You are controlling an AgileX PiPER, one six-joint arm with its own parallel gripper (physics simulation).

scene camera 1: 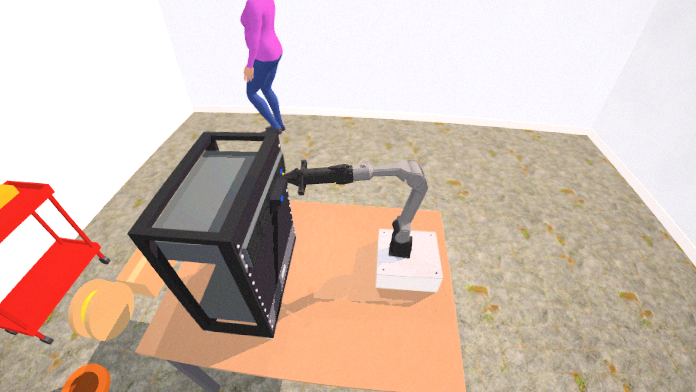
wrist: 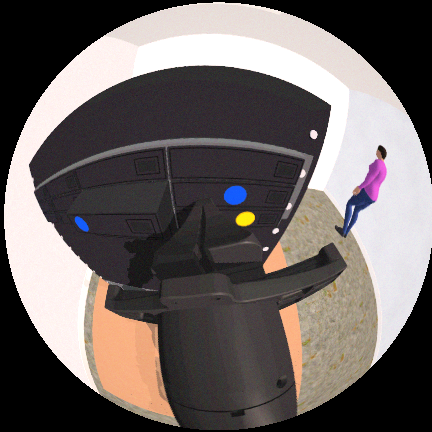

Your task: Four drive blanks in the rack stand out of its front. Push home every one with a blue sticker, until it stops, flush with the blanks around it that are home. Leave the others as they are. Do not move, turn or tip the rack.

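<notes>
The black rack stands upright on the table. In the wrist view, a blank with a blue sticker at right looks about level with the blank above it. A yellow-stickered blank lies directly below; its depth is hard to tell. Left of the divider, another blue-stickered blank stands far out of the front. No fourth standing-out blank can be made out. My gripper is shut and empty, its tips close to the front, just left of the yellow sticker; whether they touch is unclear. The fingers hide part of the lower blanks.
The wooden table carries the white arm base. A red cart stands at far left, near a round tan object and an orange ring-shaped object. A person in a magenta top stands behind the rack.
</notes>
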